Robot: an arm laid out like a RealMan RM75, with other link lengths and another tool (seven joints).
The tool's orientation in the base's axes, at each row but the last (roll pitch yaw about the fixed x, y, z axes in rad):
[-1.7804 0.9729 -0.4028]
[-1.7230 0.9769 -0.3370]
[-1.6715 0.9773 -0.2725]
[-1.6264 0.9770 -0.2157]
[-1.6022 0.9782 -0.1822]
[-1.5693 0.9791 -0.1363]
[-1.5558 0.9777 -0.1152]
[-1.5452 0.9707 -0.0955]
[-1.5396 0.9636 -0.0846]
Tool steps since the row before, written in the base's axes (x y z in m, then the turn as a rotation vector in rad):
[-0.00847 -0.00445 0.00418 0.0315 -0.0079 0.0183]
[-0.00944 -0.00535 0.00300 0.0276 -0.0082 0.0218]
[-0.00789 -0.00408 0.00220 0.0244 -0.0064 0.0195]
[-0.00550 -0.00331 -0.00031 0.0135 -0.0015 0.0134]
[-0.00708 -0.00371 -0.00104 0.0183 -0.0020 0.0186]
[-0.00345 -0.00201 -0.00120 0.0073 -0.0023 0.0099]
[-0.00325 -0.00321 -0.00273 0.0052 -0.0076 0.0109]
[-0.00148 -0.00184 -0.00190 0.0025 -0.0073 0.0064]
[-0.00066 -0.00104 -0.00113 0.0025 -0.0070 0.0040]
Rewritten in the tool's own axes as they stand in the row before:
[-0.00686 0.00413 -0.00670 0.0029 -0.0371 -0.0027]
[-0.00648 0.00543 -0.00743 -0.0020 -0.0358 -0.0041]
[-0.00546 0.00475 -0.00560 -0.0021 -0.0317 -0.0028]
[-0.00235 0.00428 -0.00418 -0.0035 -0.0187 0.0004]
[-0.00265 0.00595 -0.00475 -0.0052 -0.0256 0.0005]
[-0.00076 0.00328 -0.00247 -0.0040 -0.0118 -0.0013]
[0.00067 0.00384 -0.00362 -0.0057 -0.0112 -0.0068]
[0.00084 0.00209 -0.00203 -0.0035 -0.0064 -0.0069]
[0.00060 0.00108 -0.00113 -0.0015 -0.0050 -0.0066]

